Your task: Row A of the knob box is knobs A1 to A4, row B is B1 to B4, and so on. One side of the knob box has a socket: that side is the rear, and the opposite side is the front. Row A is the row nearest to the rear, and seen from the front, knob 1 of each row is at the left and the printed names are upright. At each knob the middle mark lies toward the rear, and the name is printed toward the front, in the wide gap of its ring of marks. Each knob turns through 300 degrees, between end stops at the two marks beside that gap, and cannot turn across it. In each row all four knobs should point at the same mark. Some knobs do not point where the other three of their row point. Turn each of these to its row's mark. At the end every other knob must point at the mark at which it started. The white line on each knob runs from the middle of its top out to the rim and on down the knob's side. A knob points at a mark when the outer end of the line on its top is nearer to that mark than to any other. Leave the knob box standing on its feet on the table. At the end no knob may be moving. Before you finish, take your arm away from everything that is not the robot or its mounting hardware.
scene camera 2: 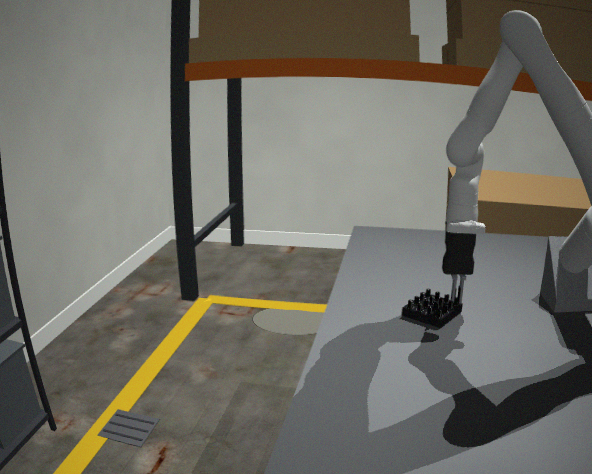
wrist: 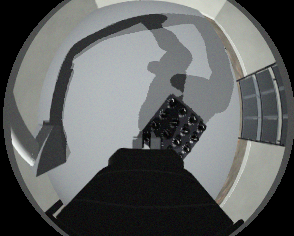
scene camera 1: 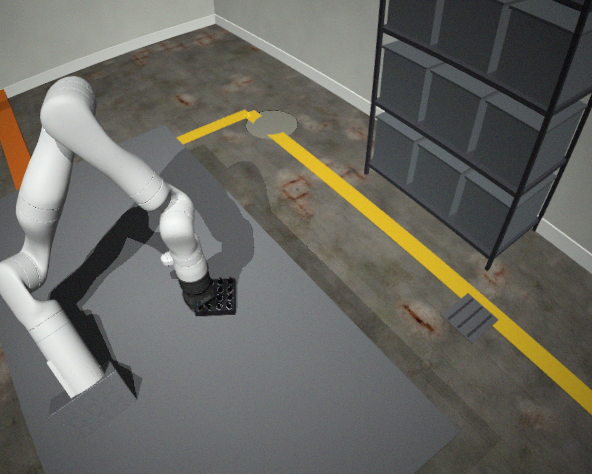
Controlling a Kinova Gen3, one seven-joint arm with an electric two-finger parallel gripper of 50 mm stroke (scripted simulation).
Labels:
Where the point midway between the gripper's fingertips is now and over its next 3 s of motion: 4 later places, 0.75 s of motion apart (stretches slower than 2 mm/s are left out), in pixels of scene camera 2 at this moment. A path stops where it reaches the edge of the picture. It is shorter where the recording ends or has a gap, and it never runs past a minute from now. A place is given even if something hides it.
My gripper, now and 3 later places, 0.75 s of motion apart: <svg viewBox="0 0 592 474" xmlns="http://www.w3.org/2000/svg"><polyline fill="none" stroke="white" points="455,301 458,288 460,281 463,242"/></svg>

